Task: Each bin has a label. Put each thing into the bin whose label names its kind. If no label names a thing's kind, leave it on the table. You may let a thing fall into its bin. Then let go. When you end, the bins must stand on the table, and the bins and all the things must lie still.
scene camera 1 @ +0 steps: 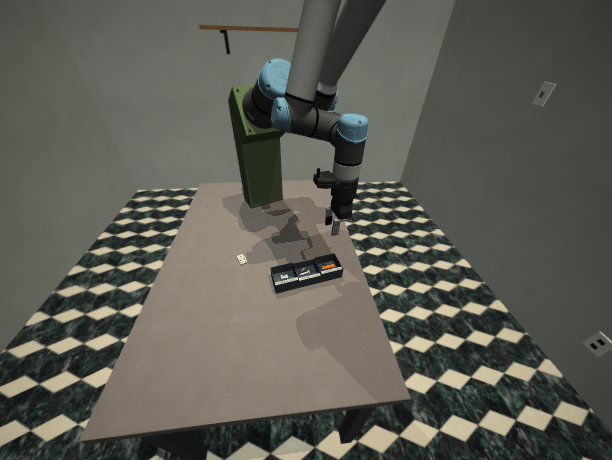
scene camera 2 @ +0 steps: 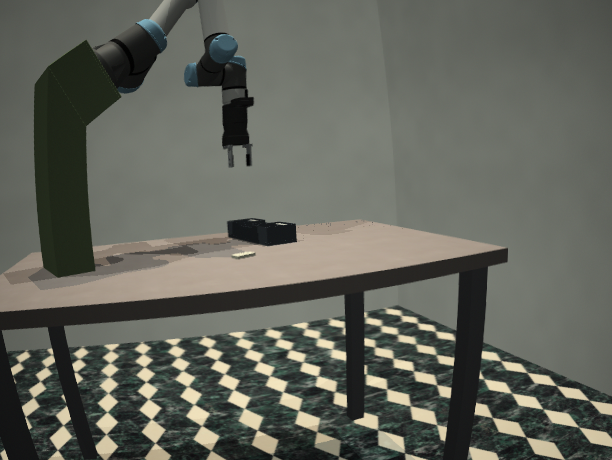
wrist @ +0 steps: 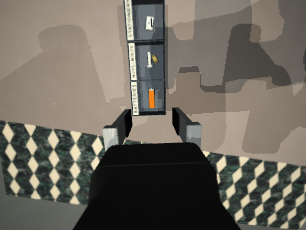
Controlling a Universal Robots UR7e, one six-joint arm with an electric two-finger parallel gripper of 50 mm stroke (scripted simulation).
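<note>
I see my gripper point(scene camera 2: 240, 166), and my gripper shows in scene camera 1 point(scene camera 1: 331, 229) and in the wrist view point(wrist: 152, 116) as well. I also see a dark three-compartment bin row point(scene camera 1: 317, 275), and scene camera 2 shows it too point(scene camera 2: 268, 234).
</note>
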